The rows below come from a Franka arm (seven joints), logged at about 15 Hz.
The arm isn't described. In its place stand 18 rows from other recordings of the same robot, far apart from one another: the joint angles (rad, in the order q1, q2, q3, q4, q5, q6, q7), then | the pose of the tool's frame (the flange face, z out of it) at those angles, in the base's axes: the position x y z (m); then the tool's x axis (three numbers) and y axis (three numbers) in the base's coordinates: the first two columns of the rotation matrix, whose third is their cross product.
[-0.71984, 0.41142, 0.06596, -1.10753, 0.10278, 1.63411, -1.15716] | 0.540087 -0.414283 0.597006 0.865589 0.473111 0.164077 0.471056 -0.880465 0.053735
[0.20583, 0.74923, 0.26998, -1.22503, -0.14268, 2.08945, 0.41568] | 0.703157 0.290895 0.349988 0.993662 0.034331 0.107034 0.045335 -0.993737 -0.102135
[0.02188, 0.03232, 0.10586, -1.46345, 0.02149, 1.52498, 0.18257] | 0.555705 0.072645 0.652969 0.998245 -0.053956 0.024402 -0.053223 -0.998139 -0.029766
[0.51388, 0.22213, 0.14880, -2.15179, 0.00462, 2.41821, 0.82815] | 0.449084 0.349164 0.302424 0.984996 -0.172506 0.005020 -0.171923 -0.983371 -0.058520
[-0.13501, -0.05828, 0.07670, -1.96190, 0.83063, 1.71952, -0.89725] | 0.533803 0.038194 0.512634 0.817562 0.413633 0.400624 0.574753 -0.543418 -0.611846
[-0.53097, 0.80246, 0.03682, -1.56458, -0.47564, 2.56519, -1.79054] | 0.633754 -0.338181 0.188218 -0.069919 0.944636 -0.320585 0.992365 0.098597 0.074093
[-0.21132, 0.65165, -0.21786, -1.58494, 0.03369, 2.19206, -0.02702] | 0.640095 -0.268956 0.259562 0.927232 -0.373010 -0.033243 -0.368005 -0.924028 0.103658
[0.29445, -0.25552, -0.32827, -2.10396, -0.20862, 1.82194, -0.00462] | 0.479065 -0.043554 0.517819 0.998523 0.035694 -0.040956 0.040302 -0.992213 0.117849
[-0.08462, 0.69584, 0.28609, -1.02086, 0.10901, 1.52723, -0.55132] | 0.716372 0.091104 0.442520 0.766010 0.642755 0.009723 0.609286 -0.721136 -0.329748
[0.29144, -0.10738, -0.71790, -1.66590, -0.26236, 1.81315, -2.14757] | 0.484992 -0.266700 0.647938 -0.159206 0.946474 -0.280786 0.978550 0.188952 0.082079
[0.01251, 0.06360, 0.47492, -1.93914, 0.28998, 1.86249, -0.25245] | 0.484833 0.277737 0.446477 0.794441 0.603355 -0.069473 0.556248 -0.768755 -0.315601
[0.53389, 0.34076, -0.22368, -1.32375, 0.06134, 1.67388, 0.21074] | 0.619679 0.230337 0.547645 0.994097 0.106665 0.019817 0.106502 -0.994270 0.009143
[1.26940, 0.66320, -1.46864, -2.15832, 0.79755, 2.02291, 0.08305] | 0.534461 -0.043451 0.328293 0.755065 -0.652888 -0.060117 -0.654562 -0.755917 -0.011772
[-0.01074, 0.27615, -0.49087, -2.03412, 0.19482, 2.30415, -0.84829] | 0.525858 -0.273866 0.327505 0.971615 0.233816 0.035969 0.233569 -0.972278 0.010984
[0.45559, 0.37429, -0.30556, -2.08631, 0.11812, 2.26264, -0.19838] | 0.558250 0.088288 0.237639 0.947097 0.267164 -0.177849 0.271314 -0.962490 -0.001027
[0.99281, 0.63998, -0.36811, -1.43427, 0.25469, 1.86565, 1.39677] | 0.524980 0.458453 0.322352 0.681179 -0.731055 -0.039431 -0.718061 -0.677634 0.158747
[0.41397, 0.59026, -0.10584, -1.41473, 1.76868, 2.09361, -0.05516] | 0.692612 0.289820 0.416047 0.894258 -0.249214 -0.371746 -0.385926 -0.008771 -0.922488
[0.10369, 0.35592, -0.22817, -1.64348, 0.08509, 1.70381, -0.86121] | 0.621255 -0.056165 0.392688 0.728330 0.659916 -0.184516 0.625840 -0.750291 -0.213044
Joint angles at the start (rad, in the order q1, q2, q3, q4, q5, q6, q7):
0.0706, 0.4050, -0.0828, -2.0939, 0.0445, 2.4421, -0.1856
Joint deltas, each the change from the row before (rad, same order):
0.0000, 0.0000, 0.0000, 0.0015, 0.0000, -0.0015, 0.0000
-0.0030, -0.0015, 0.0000, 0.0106, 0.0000, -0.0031, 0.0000
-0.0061, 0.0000, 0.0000, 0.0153, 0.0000, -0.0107, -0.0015
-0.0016, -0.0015, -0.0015, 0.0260, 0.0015, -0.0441, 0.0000
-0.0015, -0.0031, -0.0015, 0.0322, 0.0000, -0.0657, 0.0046
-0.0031, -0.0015, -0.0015, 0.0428, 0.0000, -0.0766, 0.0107
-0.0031, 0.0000, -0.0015, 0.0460, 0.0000, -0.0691, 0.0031
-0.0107, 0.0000, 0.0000, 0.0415, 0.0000, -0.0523, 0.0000
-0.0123, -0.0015, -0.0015, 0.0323, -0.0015, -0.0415, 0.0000
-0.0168, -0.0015, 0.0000, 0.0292, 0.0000, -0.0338, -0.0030
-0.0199, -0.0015, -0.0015, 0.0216, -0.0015, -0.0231, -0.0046
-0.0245, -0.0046, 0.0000, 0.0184, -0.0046, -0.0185, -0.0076
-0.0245, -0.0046, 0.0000, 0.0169, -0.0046, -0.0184, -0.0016
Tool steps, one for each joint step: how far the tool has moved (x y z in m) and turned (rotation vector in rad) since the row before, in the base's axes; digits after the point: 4 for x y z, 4 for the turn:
0.0004, 0.0000, 0.0004, 0.0001, 0.0000, 0.0000
0.0037, -0.0016, 0.0046, 0.0002, -0.0090, -0.0027
0.0043, -0.0034, 0.0050, 0.0004, -0.0046, -0.0042
0.0045, -0.0014, 0.0074, 0.0023, 0.0165, -0.0035
0.0040, -0.0012, 0.0093, 0.0022, 0.0303, -0.0066
0.0057, -0.0020, 0.0122, 0.0017, 0.0322, -0.0138
0.0068, -0.0020, 0.0137, 0.0019, 0.0230, -0.0061
0.0065, -0.0060, 0.0134, 0.0020, 0.0107, -0.0093
0.0044, -0.0081, 0.0116, -0.0001, 0.0077, -0.0116
0.0038, -0.0102, 0.0110, 0.0017, 0.0030, -0.0128
0.0022, -0.0132, 0.0086, -0.0003, 0.0000, -0.0151
0.0012, -0.0156, 0.0095, -0.0022, -0.0042, -0.0138
0.0003, -0.0156, 0.0090, -0.0032, -0.0026, -0.0199

